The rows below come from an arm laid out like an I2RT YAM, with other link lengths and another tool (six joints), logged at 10 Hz.
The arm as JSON. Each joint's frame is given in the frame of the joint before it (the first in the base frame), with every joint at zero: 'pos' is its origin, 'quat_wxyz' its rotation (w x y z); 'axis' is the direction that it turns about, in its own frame. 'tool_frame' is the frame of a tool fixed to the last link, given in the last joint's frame.
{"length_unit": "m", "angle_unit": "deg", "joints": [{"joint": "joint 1", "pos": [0.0, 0.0, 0.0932], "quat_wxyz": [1.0, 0.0, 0.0, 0.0], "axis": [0.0, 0.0, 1.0]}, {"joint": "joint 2", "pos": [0.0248, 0.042, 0.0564], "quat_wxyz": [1.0, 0.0, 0.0, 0.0], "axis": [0.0, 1.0, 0.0]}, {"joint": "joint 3", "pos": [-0.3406, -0.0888, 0.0], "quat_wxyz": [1.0, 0.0, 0.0, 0.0], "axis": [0.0, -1.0, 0.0]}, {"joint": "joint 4", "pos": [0.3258, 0.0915, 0.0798], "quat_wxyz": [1.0, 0.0, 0.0, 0.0], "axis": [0.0, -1.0, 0.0]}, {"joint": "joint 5", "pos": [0.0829, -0.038, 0.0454], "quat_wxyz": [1.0, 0.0, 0.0, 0.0], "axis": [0.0, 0.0, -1.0]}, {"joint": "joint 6", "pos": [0.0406, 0.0, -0.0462], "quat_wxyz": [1.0, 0.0, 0.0, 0.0], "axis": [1.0, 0.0, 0.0]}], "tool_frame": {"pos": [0.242, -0.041, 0.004], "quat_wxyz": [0.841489, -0.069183, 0.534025, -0.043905]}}
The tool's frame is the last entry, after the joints.
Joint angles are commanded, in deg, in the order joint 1, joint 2, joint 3, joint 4, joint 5, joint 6. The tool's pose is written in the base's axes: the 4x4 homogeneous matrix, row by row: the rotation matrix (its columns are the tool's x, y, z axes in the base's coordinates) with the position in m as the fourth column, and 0 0 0 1 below. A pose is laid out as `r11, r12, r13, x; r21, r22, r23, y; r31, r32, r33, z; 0, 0, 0, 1`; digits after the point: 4 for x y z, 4 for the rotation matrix.
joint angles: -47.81 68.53 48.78 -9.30 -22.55 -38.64
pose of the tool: -0.1544, 0.0645, 0.9859, 0.4397; -0.5118, 0.8483, -0.1356, -0.3543; -0.8451, -0.5256, -0.0979, 0.2835; 0, 0, 0, 1
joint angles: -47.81 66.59 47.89 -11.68 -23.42 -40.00
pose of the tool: -0.1571, 0.0347, 0.9870, 0.4334; -0.5134, 0.8509, -0.1116, -0.3403; -0.8437, -0.5242, -0.1159, 0.2791; 0, 0, 0, 1
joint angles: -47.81 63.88 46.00 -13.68 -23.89 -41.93
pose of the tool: -0.1630, 0.0040, 0.9866, 0.4237; -0.5252, 0.8462, -0.0903, -0.3249; -0.8352, -0.5328, -0.1358, 0.2720; 0, 0, 0, 1
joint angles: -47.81 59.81 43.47 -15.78 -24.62 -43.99
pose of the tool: -0.1582, -0.0263, 0.9871, 0.4114; -0.5445, 0.8362, -0.0650, -0.3048; -0.8237, -0.5478, -0.1466, 0.2682; 0, 0, 0, 1
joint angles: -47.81 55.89 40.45 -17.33 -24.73 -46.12
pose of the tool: -0.1616, -0.0524, 0.9855, 0.3982; -0.5653, 0.8235, -0.0489, -0.2878; -0.8089, -0.5649, -0.1627, 0.2587; 0, 0, 0, 1
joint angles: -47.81 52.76 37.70 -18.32 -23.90 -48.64
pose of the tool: -0.1765, -0.0752, 0.9814, 0.3858; -0.5935, 0.8035, -0.0451, -0.2780; -0.7852, -0.5905, -0.1864, 0.2473; 0, 0, 0, 1
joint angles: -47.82 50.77 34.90 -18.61 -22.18 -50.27
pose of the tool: -0.2091, -0.0871, 0.9740, 0.3735; -0.6069, 0.7925, -0.0594, -0.2752; -0.7668, -0.6036, -0.2186, 0.2285; 0, 0, 0, 1
